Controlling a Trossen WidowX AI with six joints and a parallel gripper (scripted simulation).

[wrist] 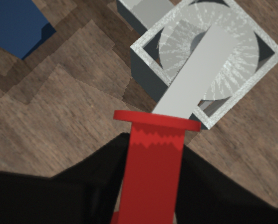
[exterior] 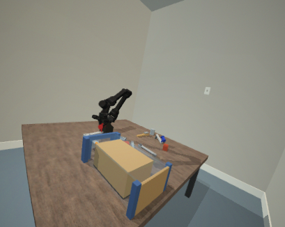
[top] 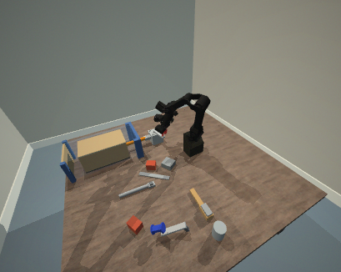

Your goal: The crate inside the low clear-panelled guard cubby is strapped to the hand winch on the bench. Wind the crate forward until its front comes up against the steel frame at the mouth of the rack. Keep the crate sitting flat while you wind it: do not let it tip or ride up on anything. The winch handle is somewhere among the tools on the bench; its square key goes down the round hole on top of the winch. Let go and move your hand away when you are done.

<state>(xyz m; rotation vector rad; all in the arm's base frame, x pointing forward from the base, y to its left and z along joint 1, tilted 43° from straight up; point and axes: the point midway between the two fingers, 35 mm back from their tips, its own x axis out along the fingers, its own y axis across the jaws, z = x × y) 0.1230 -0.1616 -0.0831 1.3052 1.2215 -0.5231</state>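
My gripper tip is 3 cm to the left of the red-gripped winch handle and 3 cm above it. Also, from my gripper tip: blue frame (16 cm ahead, 11 cm to the right, 3 cm below); red handle knob (1 cm to the left, 1 cm behind); grey winch (10 cm below, 9 cm to the right, 1 cm behind).
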